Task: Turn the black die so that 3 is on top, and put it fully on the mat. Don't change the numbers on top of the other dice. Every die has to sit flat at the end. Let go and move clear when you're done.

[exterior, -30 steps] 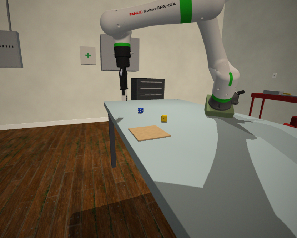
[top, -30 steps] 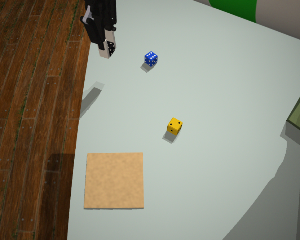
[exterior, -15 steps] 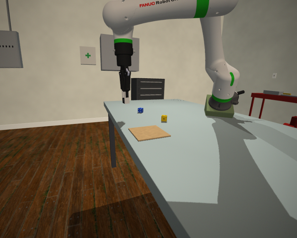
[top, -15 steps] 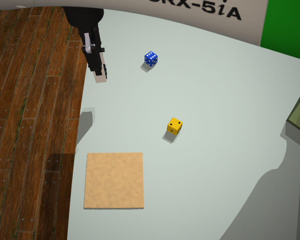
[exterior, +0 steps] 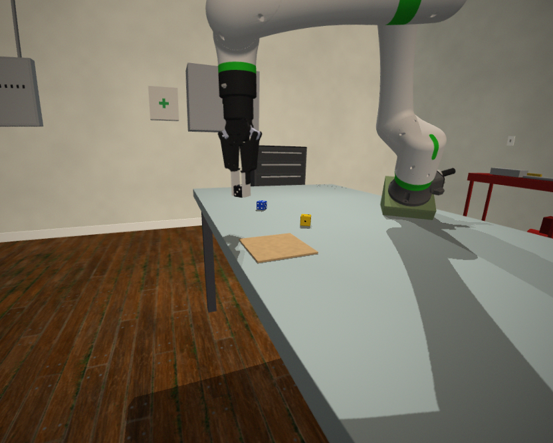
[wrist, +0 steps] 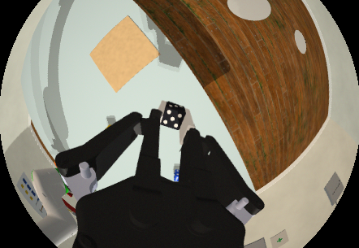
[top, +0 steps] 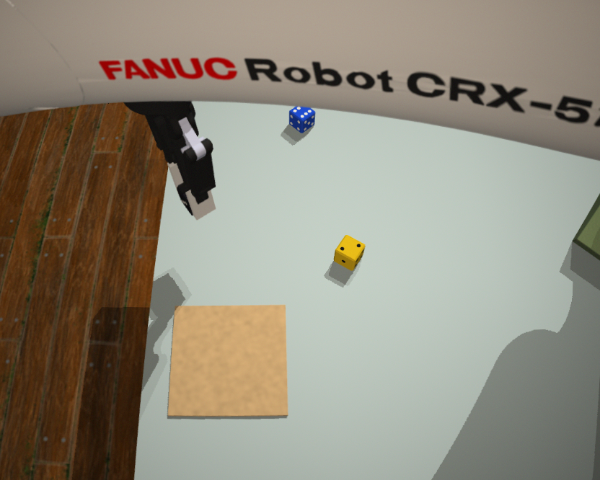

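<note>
My hand is 150 mm to the right of the tan mat, 120 mm above it and 80 mm past it. Also, from my hand: black die: 20 mm below; then yellow die: 190 mm behind, 110 mm below, 30 mm to the right; then blue die: 240 mm to the right, 110 mm below, 70 mm behind.
</note>
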